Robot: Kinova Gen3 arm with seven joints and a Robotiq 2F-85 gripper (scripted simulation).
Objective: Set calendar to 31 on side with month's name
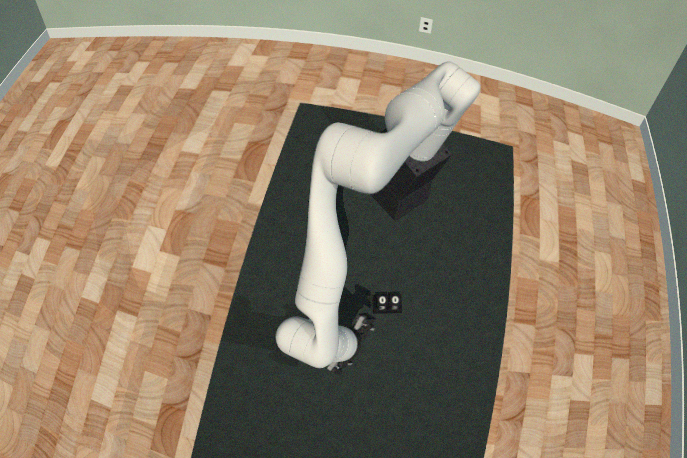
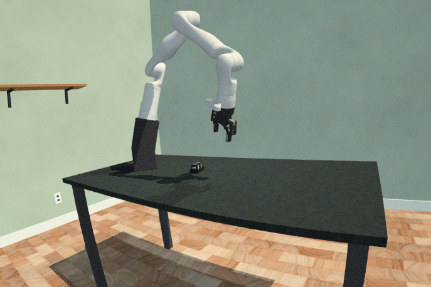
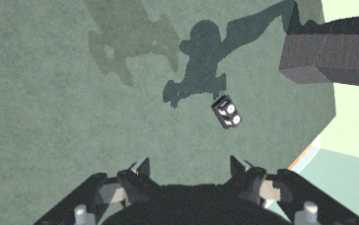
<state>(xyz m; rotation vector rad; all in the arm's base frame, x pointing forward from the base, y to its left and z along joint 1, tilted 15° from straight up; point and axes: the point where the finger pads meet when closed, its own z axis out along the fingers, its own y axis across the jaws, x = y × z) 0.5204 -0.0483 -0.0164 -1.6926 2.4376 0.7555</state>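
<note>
Right now the black calendar tray is 19 cm behind my hand, 5 cm to the left of it and 17 cm below it.
</note>
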